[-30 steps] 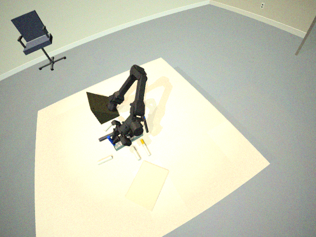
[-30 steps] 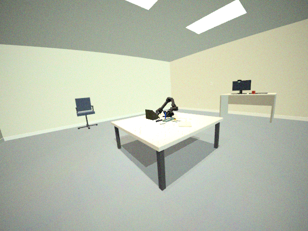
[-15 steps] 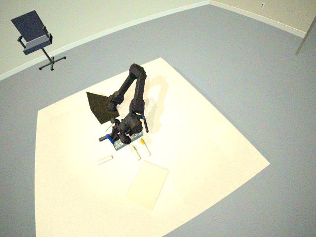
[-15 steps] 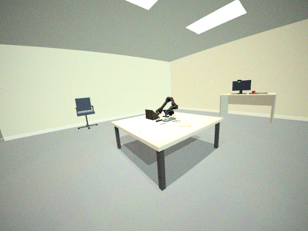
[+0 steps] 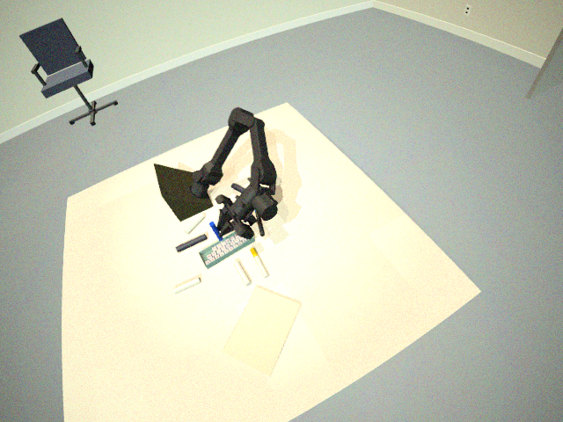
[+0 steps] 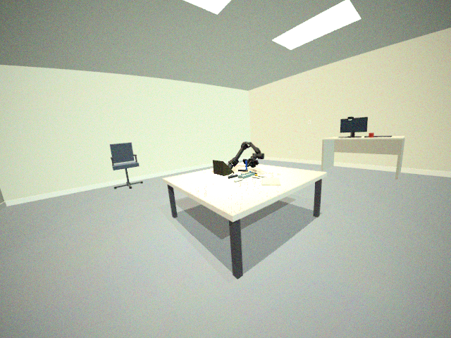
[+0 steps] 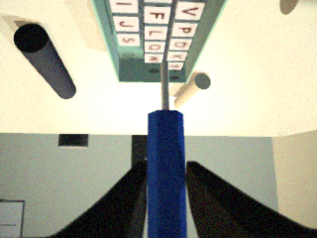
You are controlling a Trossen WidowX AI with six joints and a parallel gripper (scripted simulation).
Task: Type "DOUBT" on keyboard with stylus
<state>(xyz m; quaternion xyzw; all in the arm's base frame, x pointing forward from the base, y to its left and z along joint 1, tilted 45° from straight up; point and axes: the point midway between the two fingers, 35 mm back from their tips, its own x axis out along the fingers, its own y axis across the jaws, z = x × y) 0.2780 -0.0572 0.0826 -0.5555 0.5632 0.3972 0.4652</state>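
Now: gripper tip 100 mm short of the yellow-capped marker, 70 mm to the right of it and 100 mm above it. Round my gripper tip: cream pad: 310 mm ahead, 30 mm to the right, 100 mm below; then blue stylus: 10 mm below; then grey stylus tip: 50 mm below.
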